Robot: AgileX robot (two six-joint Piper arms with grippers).
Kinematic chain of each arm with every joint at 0, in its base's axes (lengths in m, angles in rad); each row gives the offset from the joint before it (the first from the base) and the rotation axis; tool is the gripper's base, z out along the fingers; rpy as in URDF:
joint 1: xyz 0 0 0.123 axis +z
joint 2: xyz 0 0 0 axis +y
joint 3: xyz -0.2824 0 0.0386 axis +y
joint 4: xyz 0.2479 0 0.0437 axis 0.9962 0 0.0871
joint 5: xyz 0 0 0 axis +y
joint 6: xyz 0.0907 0 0.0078 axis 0.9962 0 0.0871
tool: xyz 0 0 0 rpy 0 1.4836 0
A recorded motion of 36 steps. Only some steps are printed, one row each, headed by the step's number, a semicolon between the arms.
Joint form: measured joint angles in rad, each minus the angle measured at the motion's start. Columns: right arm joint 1, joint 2, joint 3, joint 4, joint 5, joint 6; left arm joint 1, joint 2, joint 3, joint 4, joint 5, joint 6.
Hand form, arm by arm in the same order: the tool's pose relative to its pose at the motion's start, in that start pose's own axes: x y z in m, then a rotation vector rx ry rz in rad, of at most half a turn. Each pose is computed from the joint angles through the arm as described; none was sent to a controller.
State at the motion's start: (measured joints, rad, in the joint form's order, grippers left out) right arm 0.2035 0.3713 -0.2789 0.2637 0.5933 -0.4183; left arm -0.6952 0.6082 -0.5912 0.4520 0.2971 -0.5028
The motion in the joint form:
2: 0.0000 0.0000 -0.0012 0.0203 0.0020 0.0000; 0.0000 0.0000 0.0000 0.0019 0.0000 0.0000
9: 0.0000 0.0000 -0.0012 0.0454 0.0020 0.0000; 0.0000 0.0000 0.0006 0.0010 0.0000 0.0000
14: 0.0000 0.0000 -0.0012 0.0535 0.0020 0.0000; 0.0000 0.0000 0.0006 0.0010 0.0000 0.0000
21: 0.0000 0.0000 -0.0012 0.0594 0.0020 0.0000; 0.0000 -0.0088 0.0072 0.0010 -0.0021 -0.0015
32: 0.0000 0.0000 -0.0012 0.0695 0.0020 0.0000; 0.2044 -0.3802 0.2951 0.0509 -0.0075 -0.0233
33: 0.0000 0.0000 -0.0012 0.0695 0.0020 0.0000; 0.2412 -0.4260 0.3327 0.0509 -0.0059 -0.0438
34: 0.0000 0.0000 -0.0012 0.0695 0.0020 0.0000; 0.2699 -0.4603 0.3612 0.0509 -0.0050 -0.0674
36: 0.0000 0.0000 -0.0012 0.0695 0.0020 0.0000; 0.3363 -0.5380 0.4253 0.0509 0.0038 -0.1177
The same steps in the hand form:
2: -0.0006 0.0010 -0.0002 -0.0110 -0.0040 0.0166; 0.0000 0.0000 0.0000 -0.0005 -0.0003 0.0018
9: -0.0012 0.0021 -0.0002 -0.0238 -0.0097 0.0374; 0.0002 0.0000 0.0001 -0.0003 0.0005 0.0010
14: -0.0013 0.0025 -0.0002 -0.0280 -0.0115 0.0441; 0.0002 0.0000 0.0001 -0.0003 0.0005 0.0010
21: -0.0015 0.0028 -0.0002 -0.0310 -0.0129 0.0490; 0.0014 0.0002 -0.0014 0.0009 -0.0036 -0.0007
32: -0.0017 0.0032 -0.0003 -0.0362 -0.0151 0.0574; 0.0716 0.0256 -0.0480 -0.2066 -0.1047 -0.0161
33: -0.0017 0.0032 -0.0003 -0.0362 -0.0151 0.0574; 0.0821 0.0280 -0.0515 -0.2424 -0.1151 -0.0423
34: -0.0017 0.0032 -0.0003 -0.0362 -0.0151 0.0574; 0.0901 0.0297 -0.0537 -0.2695 -0.1245 -0.0700
36: -0.0017 0.0032 -0.0003 -0.0362 -0.0151 0.0574; 0.1088 0.0333 -0.0578 -0.3356 -0.1426 -0.1301

